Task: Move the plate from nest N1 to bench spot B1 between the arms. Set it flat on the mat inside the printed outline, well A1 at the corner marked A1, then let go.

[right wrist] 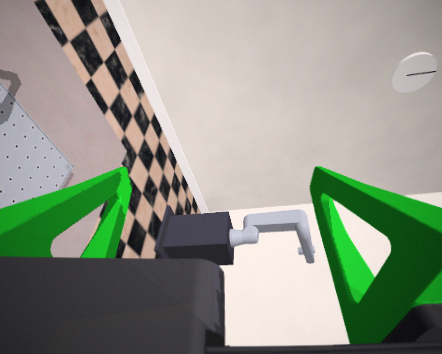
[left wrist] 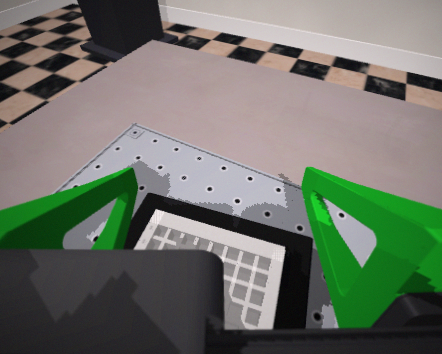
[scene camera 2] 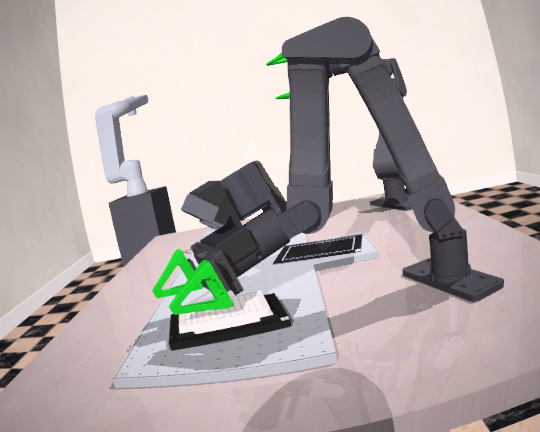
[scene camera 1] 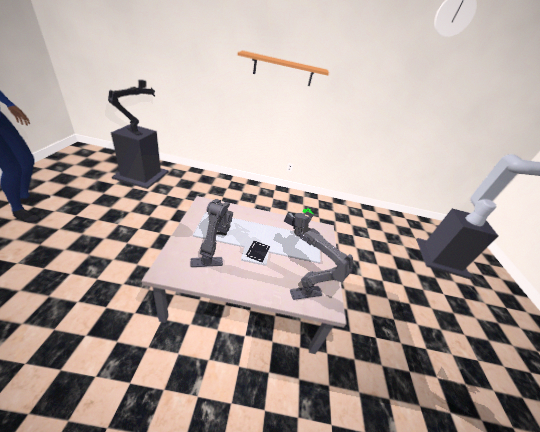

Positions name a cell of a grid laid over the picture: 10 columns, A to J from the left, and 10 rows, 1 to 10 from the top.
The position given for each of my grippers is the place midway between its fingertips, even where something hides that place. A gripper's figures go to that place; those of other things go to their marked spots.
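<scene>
A plate (scene camera 2: E8) sits 0.65 m from the lens, and my left gripper (scene camera 2: D8) is 0.67 m from the lens.
</scene>
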